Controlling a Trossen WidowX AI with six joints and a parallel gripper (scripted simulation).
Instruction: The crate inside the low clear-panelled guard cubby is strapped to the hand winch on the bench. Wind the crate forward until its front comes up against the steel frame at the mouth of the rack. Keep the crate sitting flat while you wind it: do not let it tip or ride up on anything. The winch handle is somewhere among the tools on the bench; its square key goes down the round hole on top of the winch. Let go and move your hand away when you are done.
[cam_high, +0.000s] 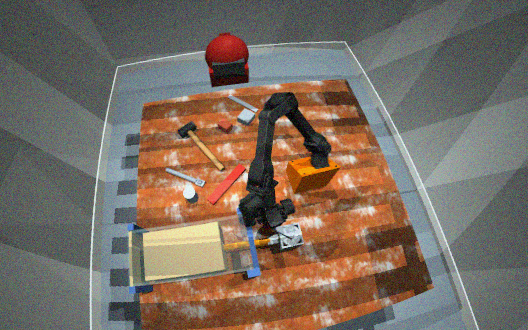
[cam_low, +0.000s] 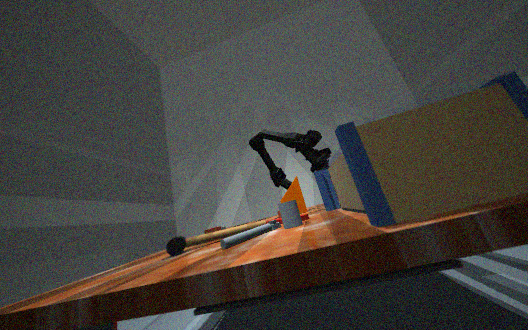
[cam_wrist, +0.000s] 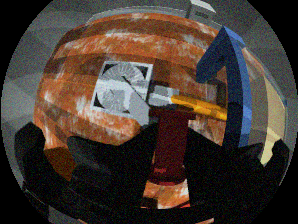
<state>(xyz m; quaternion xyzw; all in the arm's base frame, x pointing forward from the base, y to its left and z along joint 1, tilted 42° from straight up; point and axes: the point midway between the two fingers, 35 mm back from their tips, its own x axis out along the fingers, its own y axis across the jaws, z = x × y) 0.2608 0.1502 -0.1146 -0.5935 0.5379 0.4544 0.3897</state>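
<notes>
Now: gripper tip 30 mm past the red-knobbed winch handle, 30 mm above it and 10 mm to the right of it. The rest, counted from my gripper tip: red knob 20 mm to the right; blue steel frame 80 mm ahead, 40 mm to the left, 30 mm below; winch 100 mm below, 90 mm behind, 40 mm to the left.
</notes>
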